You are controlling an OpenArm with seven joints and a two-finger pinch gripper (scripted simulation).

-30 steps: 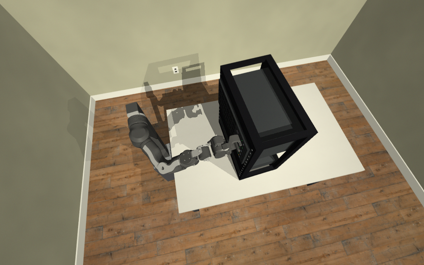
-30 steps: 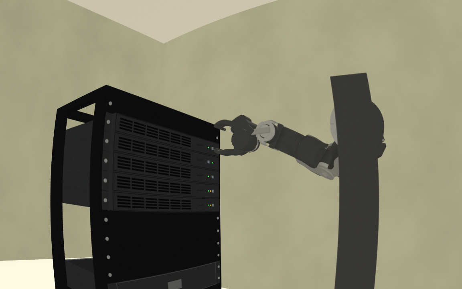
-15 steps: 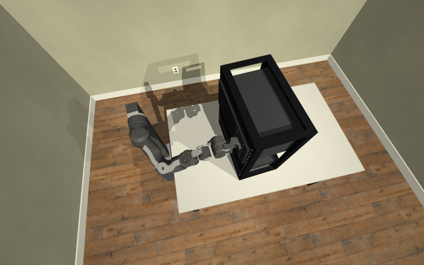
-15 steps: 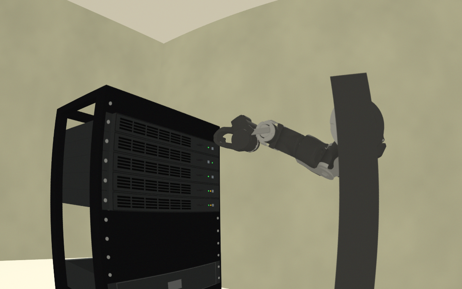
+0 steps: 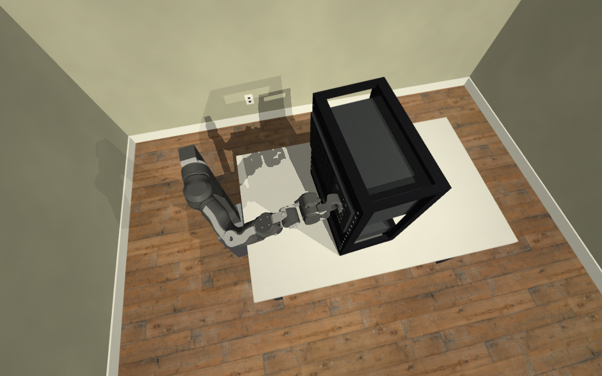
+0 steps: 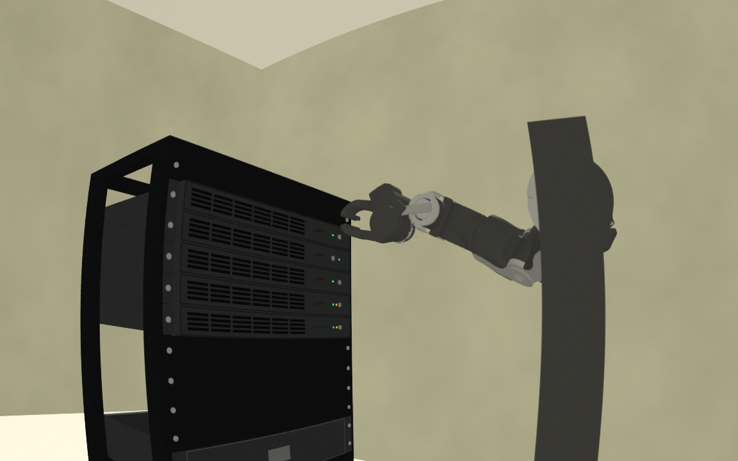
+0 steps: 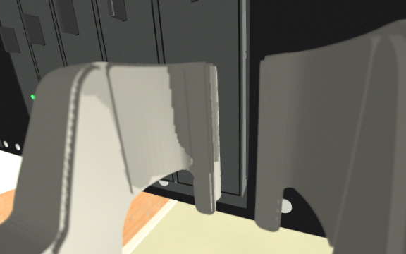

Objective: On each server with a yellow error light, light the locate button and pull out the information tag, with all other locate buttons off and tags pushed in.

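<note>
The pale information tag is 20 cm below my hand, 7 cm to the left of it and 7 cm ahead of it.
</note>
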